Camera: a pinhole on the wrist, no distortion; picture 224 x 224 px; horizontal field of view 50.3 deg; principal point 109.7 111.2 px. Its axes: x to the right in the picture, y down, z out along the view. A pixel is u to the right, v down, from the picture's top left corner.
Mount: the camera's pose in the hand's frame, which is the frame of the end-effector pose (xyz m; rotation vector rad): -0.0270 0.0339 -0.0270 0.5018 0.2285 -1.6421
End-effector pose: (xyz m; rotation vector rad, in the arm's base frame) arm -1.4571 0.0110 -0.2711 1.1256 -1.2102 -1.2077
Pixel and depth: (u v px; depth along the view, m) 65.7 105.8 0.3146
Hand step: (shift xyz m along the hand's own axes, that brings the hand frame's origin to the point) -0.0896 -0.0490 0.2757
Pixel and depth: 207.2 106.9 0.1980
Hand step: -0.0730 -0.1231 0.1109
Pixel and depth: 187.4 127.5 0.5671
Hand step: -0.1076 -0.3806 0.3959
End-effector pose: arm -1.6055 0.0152 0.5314 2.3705 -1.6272 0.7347
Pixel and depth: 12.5 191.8 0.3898
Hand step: 0.0386 -0.0111 0.4068
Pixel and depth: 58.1 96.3 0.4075
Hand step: -0.1232 -0.0596 0.3686
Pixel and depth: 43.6 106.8 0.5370
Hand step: -0.1285 -0.0636 0.5123
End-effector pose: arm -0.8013 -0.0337 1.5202 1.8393 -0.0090 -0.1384
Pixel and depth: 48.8 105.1 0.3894
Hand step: -0.1039 -0.0440 0.3598
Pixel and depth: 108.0 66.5 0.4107
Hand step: -0.1797 -0.1297 0.3259
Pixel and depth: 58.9 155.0 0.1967
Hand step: -0.0260 -0.0186 0.1705
